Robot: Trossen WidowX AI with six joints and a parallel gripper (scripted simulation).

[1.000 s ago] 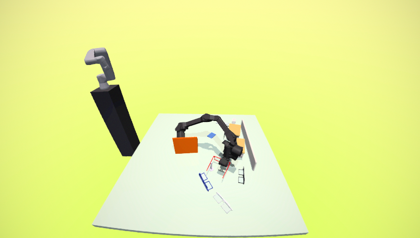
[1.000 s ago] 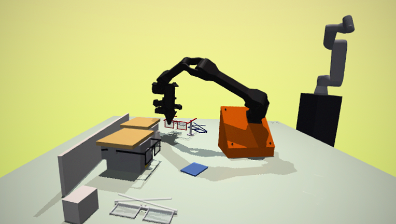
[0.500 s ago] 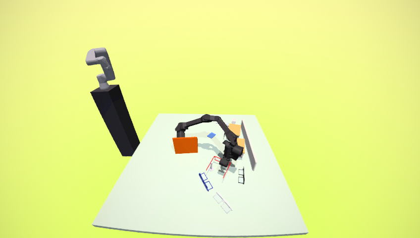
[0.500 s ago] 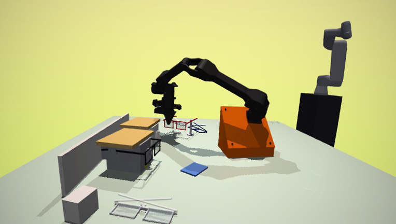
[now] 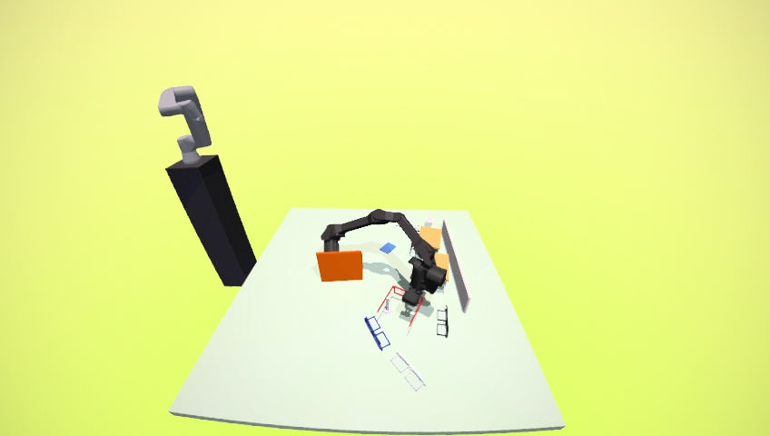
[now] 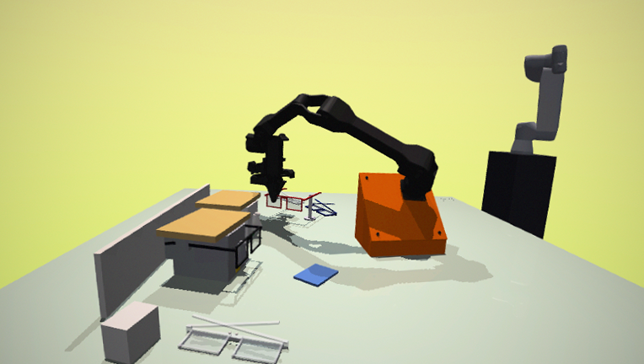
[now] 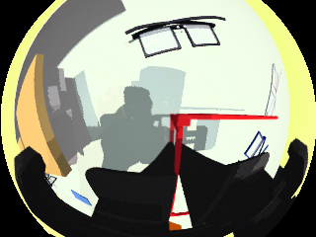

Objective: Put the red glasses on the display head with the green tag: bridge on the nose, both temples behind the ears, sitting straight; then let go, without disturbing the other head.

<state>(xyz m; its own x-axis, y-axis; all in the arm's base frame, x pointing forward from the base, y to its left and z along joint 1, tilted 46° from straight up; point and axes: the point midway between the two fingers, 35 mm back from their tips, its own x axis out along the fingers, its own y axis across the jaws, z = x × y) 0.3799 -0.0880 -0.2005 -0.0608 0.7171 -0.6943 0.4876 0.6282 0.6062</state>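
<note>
The small post lies 120 mm behind my gripper tip, 10 mm to the right of it and 30 mm below it. Round my gripper tip: blue pad: 100 mm behind, 410 mm to the left, 60 mm below.
</note>
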